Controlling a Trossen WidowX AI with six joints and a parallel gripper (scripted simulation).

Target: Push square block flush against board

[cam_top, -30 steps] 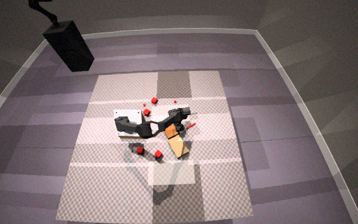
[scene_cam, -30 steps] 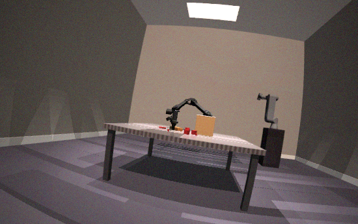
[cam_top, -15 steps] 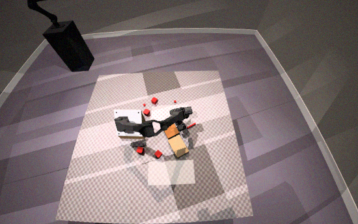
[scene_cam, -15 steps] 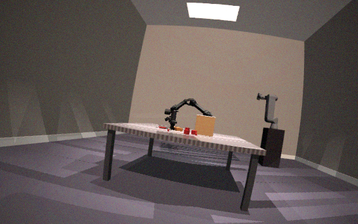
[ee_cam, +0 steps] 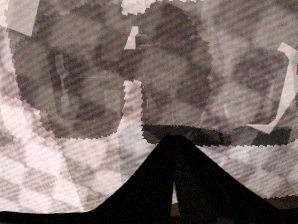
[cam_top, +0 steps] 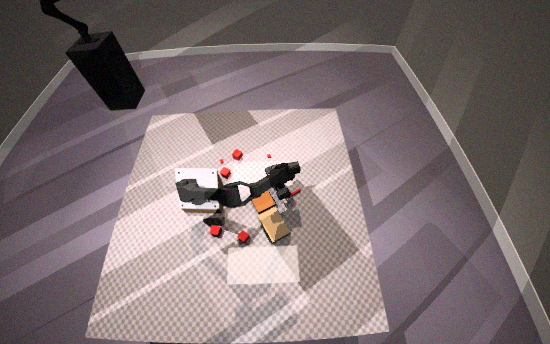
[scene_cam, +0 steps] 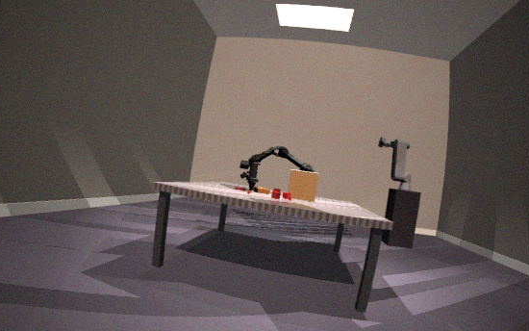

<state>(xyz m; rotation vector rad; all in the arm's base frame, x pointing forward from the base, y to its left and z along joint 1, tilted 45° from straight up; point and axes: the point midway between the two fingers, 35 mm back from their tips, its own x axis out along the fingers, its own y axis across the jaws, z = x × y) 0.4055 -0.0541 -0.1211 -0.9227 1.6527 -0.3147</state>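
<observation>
The square block lies 70 mm behind my gripper tip, 70 mm to the right of it and 10 mm above it. The rest, counted from my gripper tip: board 20 mm behind, 200 mm to the right, 10 mm above; then red stick 90 mm ahead, 30 mm to the right.
</observation>
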